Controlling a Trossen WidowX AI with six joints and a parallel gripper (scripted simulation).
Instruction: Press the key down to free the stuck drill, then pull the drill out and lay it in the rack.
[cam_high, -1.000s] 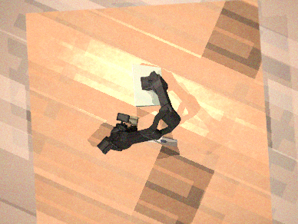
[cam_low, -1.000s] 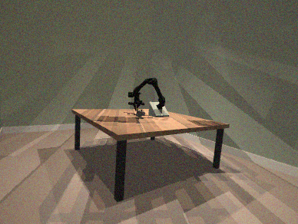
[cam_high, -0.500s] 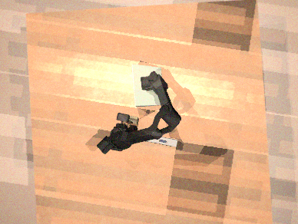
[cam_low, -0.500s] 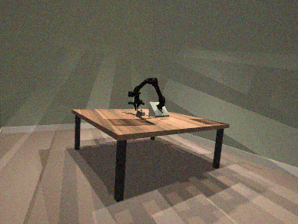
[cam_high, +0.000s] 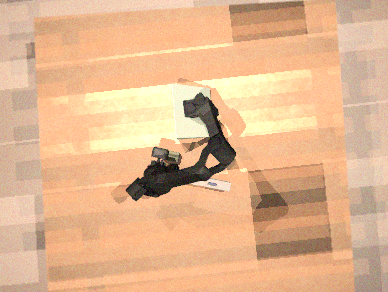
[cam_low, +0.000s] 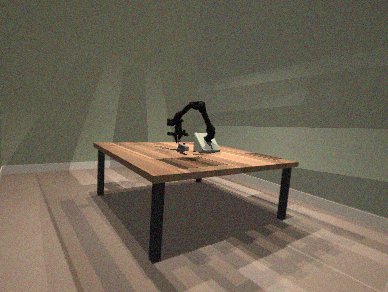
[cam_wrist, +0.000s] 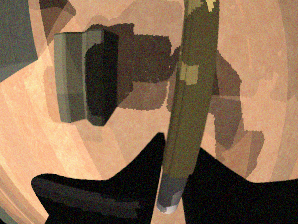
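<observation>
The drill lies 10 mm ahead of my gripper tip, 40 mm to the left of it and 30 mm above it. From my gripper tip the other things lie so: small olive block: 50 mm behind, 50 mm to the left, 30 mm below; light grey block: 70 mm ahead, 190 mm to the left, 10 mm below.
</observation>
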